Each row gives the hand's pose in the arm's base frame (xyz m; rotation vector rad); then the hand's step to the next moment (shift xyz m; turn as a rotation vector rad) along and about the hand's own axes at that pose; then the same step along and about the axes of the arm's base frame.
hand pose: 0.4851 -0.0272 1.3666 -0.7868 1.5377 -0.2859
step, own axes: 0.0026 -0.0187 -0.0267 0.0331 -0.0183 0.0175
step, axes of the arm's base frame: -0.0195 -0.0226 0.0133 0.0242 -0.0293 -0.0171
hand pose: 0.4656 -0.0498 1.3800 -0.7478 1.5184 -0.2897
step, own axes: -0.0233 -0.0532 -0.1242 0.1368 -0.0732 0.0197
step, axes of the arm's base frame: -0.1062 -0.0580 0.0645 0.0487 -0.1330 -0.0663
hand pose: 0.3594 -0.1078 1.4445 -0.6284 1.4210 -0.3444
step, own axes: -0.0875 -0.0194 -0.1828 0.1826 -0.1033 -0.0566
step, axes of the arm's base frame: -0.1885 -0.0011 0.0770 -0.0154 -0.1983 -0.0875
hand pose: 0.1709 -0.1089 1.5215 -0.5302 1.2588 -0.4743
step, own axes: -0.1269 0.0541 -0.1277 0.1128 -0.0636 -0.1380
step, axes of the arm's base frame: -0.1520 0.1049 0.0351 -0.1093 -0.1341 -0.0767
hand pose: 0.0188 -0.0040 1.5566 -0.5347 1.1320 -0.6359
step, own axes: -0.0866 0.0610 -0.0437 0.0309 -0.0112 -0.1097
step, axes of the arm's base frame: -0.0542 0.1009 0.0002 -0.0963 -0.0374 -0.0495
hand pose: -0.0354 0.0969 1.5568 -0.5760 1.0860 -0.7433
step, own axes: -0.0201 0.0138 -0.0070 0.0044 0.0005 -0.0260
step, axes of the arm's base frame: -0.0085 0.0239 -0.0013 -0.0228 -0.0046 -0.0124
